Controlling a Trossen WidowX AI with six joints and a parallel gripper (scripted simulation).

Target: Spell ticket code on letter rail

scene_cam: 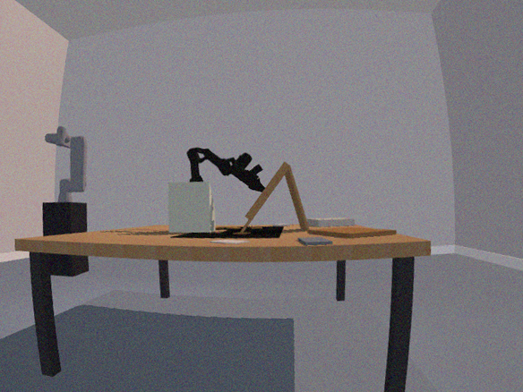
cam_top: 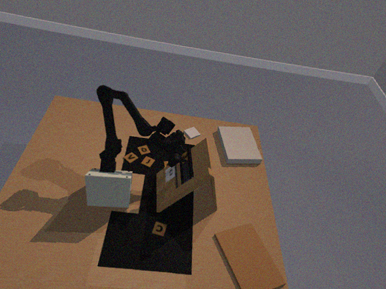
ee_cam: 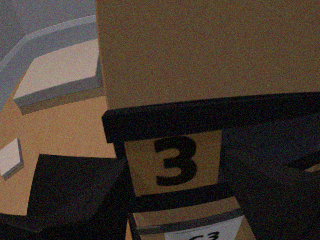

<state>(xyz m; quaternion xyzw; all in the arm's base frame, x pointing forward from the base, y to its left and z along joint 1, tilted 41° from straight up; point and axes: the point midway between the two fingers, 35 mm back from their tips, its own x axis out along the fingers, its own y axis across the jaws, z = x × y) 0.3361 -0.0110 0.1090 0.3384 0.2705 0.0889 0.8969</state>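
My gripper tip is now 9 cm above the white ticket, 6 cm past it and 3 cm to the left of it. Also, from my gripper tip: letter tile: 18 cm below, 9 cm to the left, 5 cm behind; then black mat: 18 cm below, 17 cm behind, 9 cm to the right; then small white pad: 37 cm to the left, 18 cm below, 10 cm ahead.
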